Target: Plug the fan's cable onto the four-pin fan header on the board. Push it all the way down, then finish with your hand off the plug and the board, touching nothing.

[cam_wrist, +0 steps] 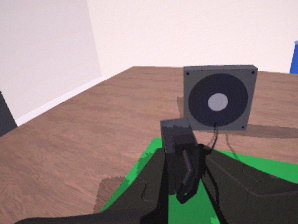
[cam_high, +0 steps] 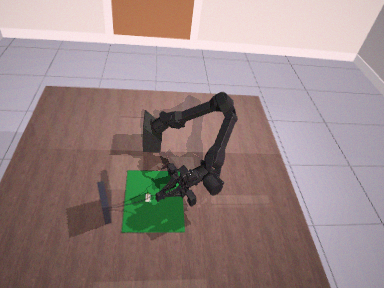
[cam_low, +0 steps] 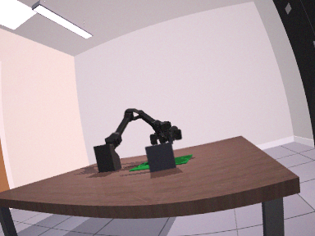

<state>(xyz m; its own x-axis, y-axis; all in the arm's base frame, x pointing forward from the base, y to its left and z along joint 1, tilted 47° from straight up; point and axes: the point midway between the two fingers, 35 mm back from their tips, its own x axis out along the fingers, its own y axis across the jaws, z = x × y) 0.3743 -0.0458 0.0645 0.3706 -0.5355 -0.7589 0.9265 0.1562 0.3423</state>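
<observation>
My gripper tip is 60 mm past the green board, 20 mm to the left of it and 130 mm above it. From my gripper tip the other things lie so: dark fan plug: 10 mm below; then white four-pin fan header: 70 mm behind, 50 mm to the right, 120 mm below; then dark fan: 30 mm behind, 210 mm to the right, 60 mm below.
</observation>
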